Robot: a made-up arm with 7 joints. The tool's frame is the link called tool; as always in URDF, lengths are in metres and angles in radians. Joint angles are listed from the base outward.
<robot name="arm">
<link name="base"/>
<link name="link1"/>
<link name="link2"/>
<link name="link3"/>
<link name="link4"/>
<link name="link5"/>
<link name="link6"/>
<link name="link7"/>
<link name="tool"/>
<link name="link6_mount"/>
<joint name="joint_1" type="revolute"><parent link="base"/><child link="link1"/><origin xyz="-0.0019 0.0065 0.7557"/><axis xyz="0 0 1"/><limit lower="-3.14" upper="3.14"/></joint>
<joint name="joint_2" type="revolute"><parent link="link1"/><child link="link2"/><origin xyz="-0.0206 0.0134 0.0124"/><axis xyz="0 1 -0.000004"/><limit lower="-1.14" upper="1.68"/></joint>
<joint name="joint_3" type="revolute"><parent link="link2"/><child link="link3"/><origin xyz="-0.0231 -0.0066 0.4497"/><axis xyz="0 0 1"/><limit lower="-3.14" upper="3.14"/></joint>
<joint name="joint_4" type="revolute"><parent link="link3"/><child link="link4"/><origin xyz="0.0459 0.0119 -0.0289"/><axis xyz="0 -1 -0.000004"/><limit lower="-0.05" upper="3.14"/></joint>
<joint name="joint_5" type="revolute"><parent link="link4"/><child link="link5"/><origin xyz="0.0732 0.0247 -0.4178"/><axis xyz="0 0.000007 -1"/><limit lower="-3.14" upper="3.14"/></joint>
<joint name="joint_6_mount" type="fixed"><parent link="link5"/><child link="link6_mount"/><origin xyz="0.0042 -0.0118 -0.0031"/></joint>
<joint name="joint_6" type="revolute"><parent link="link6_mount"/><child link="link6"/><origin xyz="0.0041 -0.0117 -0.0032"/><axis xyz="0 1 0.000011"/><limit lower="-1.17" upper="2.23"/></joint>
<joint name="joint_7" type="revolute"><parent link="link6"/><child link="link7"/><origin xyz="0.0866 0.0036 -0.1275"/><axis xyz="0 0.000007 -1"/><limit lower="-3.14" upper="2.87"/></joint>
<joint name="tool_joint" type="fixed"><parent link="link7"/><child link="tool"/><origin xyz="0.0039 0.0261 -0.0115" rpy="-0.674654 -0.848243 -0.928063"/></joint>
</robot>
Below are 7 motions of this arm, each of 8 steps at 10 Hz.
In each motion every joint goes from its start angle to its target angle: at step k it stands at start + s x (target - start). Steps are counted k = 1, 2, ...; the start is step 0. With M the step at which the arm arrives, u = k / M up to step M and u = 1 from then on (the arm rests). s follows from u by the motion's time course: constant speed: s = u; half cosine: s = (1 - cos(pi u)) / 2; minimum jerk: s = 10 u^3 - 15 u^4 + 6 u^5.
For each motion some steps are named. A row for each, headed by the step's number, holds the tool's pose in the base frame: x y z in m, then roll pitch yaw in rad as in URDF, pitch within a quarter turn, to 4 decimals.
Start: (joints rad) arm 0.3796 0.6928 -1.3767 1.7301 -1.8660 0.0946 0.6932
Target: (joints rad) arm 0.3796 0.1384 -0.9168 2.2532 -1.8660 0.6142 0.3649
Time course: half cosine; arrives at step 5
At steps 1, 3, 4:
1: 0.6868 -0.3075 1.0955 -2.8780 -0.3113 1.6069
3: 0.6297 -0.2041 1.3883 2.9630 -0.0850 1.7760
4: 0.5325 -0.1700 1.5212 2.7295 -0.0126 1.7772

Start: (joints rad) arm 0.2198 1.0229 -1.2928 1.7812 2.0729 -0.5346 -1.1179
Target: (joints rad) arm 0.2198 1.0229 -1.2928 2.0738 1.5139 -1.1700 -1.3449
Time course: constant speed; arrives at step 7
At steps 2, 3, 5, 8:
2: 0.5808 -0.3841 1.0530 1.7274 -0.2028 2.0784
3: 0.5892 -0.3630 1.0773 1.8240 -0.1251 2.0179
5: 0.6045 -0.3141 1.1220 1.9786 0.0657 1.9214
8: 0.6166 -0.2579 1.1586 2.0822 0.2908 1.8501

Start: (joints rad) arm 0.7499 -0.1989 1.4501 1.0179 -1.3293 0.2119 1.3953
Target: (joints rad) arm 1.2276 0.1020 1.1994 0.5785 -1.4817 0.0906 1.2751
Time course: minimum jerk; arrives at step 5
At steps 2, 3, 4, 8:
2: -0.5027 0.3137 0.8981 1.0299 -1.0766 -0.1852
3: -0.4801 0.2323 0.8233 0.6053 -1.1376 0.3723
4: -0.4568 0.1648 0.7733 0.2632 -1.1125 0.8208
8: -0.4504 0.1488 0.7630 0.1940 -1.0985 0.9152

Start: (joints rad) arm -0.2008 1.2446 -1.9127 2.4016 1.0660 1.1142 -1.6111
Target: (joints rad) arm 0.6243 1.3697 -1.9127 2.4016 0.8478 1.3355 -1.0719
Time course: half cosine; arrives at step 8
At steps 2, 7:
2: 0.7131 -0.4573 1.0695 -2.1171 -0.6252 0.8013
7: 0.8539 0.0903 0.9777 -2.1822 -0.7081 1.1074

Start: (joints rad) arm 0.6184 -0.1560 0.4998 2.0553 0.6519 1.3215 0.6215
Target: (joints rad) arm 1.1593 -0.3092 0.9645 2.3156 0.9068 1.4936 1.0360
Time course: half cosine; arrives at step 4
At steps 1, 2, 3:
1: -0.0742 0.4404 1.5157 0.1548 -0.0822 -0.5530
2: -0.2821 0.3376 1.5446 0.1095 -0.0179 -0.1753
3: -0.4315 0.1560 1.5553 0.0459 0.0157 0.2087

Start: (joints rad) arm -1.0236 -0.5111 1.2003 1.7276 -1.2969 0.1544 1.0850
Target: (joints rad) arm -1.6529 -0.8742 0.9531 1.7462 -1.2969 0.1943 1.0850
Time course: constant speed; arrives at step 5
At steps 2, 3, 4, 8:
2: 0.4854 0.4606 1.3459 2.3233 -0.2472 3.0840
3: 0.5261 0.4140 1.3461 2.3776 -0.1851 2.9038
4: 0.5613 0.3659 1.3459 2.4267 -0.1177 2.7308
8: 0.5917 0.3173 1.3450 2.4712 -0.0457 2.5646

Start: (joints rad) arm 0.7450 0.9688 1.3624 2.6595 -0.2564 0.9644 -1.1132
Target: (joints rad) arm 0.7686 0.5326 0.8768 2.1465 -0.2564 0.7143 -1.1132
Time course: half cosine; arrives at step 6
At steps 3, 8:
3: 0.2180 0.7404 1.2992 1.8919 -1.0814 -0.9161
8: 0.1533 0.7243 1.2865 2.5016 -1.2302 -1.5670

